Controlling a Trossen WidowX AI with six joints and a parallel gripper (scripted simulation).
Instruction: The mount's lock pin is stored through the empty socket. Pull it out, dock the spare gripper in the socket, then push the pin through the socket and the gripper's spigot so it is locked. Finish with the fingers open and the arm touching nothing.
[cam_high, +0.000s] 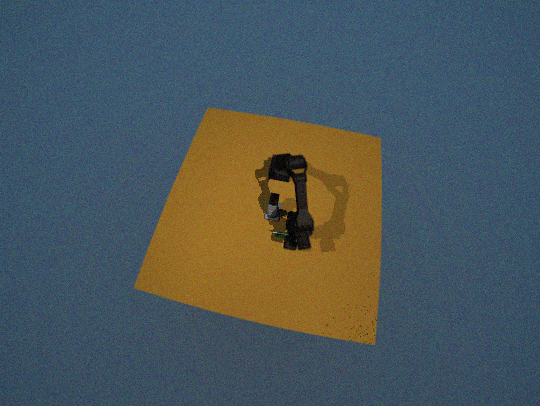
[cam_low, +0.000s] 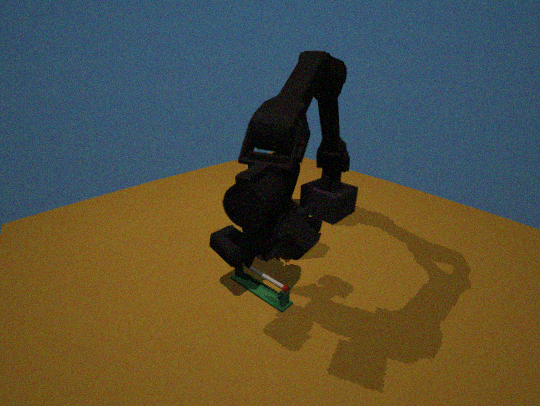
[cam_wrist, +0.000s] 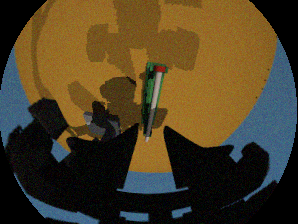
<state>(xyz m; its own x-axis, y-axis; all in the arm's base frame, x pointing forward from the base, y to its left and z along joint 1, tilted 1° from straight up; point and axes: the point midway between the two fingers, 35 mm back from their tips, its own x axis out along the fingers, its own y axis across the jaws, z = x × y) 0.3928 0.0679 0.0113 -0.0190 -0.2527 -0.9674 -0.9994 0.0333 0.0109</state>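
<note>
My gripper tip is 4 cm above the green mount and 1 cm to the right of it. From my gripper tip the other things lie so: grey mount: 12 cm behind, 8 cm to the right, 2 cm below; then spare gripper: 13 cm behind, 8 cm to the right, 6 cm above.
</note>
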